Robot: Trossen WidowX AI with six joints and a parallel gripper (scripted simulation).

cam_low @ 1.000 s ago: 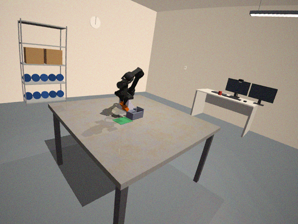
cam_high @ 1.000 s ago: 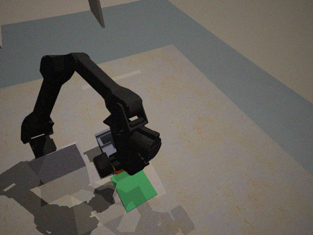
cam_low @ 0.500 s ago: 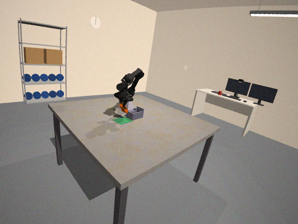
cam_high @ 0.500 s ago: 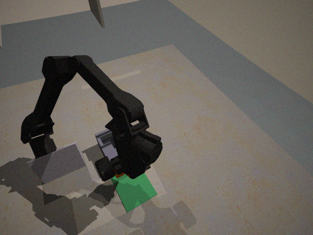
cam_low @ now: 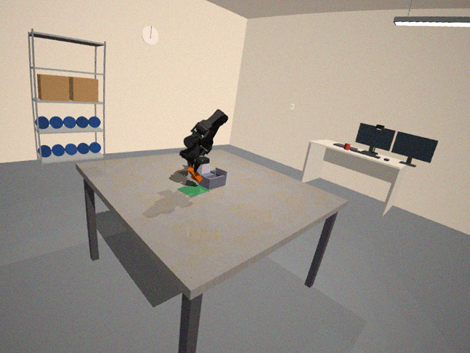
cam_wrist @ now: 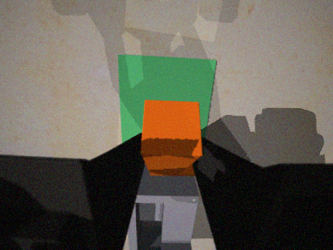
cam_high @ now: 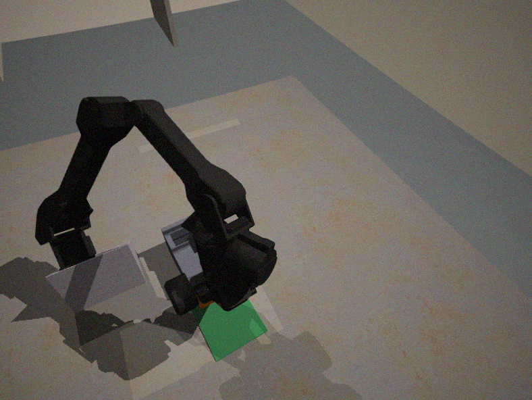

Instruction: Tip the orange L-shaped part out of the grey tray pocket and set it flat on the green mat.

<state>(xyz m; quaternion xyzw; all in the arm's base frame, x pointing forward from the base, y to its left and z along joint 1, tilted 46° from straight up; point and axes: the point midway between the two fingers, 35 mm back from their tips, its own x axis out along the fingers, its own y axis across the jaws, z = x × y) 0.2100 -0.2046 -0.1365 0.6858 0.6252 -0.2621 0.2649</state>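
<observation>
Now: gripper tip 13 cm above the green mat and 2 cm to the right of it. Round my gripper tip: orange L-shaped part 3 cm to the left, 3 cm below, 1 cm behind.
</observation>
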